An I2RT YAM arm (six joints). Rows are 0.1 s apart.
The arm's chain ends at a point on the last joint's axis. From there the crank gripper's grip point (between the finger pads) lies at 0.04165 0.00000 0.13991 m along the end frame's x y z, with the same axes.
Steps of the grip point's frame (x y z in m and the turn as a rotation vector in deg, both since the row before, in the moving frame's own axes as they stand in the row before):
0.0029 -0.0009 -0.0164 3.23 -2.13 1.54
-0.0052 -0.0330 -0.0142 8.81 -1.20 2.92
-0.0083 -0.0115 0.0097 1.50 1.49 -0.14
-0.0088 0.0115 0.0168 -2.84 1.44 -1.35
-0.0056 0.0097 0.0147 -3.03 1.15 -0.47
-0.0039 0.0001 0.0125 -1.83 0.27 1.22
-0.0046 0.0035 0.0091 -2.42 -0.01 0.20
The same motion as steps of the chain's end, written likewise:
0.0080 0.0060 -0.0177 3.23 -2.13 1.54
-0.0028 -0.0136 -0.0136 8.81 -1.20 2.92
-0.0119 -0.0077 0.0109 1.50 1.49 -0.14
-0.0124 0.0056 0.0180 -2.84 1.44 -1.35
-0.0084 0.0027 0.0158 -3.03 1.15 -0.47
-0.0045 -0.0053 0.0128 -1.83 0.27 1.22
-0.0046 -0.0026 0.0092 -2.42 -0.01 0.20

